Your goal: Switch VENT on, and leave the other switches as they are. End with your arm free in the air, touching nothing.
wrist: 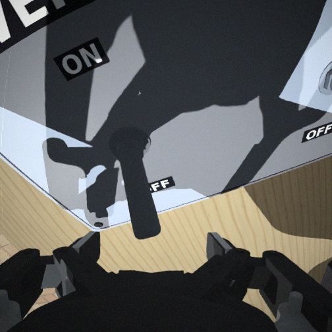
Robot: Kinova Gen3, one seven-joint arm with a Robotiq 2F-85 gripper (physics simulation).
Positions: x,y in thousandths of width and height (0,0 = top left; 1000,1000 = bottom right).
Labels:
gripper: 462,736
vent switch lever: 432,652

